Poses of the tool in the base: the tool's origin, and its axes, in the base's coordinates. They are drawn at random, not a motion.
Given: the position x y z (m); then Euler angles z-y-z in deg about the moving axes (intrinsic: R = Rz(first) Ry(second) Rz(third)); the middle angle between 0 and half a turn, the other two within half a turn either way.
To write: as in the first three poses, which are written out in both.
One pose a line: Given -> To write
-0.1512 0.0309 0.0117 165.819 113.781 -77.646 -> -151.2 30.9 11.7; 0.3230 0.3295 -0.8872; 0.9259 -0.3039 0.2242; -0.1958 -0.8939 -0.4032
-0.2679 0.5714 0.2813 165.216 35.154 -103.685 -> -267.9 571.4 281.3; 0.4350 -0.7077 -0.5567; 0.8901 0.4315 0.1469; 0.1362 -0.5594 0.8176
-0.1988 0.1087 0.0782 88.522 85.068 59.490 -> -198.8 108.7 78.2; -0.8601 -0.5094 0.0257; 0.0659 -0.0610 0.9960; -0.5058 0.8584 0.0860
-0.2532 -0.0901 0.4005 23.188 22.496 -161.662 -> -253.2 -90.1 400.5; -0.6823 0.6410 0.3517; -0.6345 -0.7581 0.1507; 0.3632 -0.1204 0.9239
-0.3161 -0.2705 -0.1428 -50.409 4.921 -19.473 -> -316.1 -270.5 -142.8; 0.3417 0.9382 0.0547; -0.9363 0.3449 -0.0661; -0.0809 -0.0286 0.9963
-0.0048 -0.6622 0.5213 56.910 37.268 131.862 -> -4.8 -662.2 521.3; -0.9139 0.2355 0.3306; -0.0383 -0.8609 0.5073; 0.4041 0.4510 0.7958
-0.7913 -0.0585 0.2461 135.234 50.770 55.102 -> -791.3 -58.5 246.1; -0.8345 -0.0346 -0.5500; -0.3275 -0.7715 0.5455; -0.4432 0.6353 0.6324
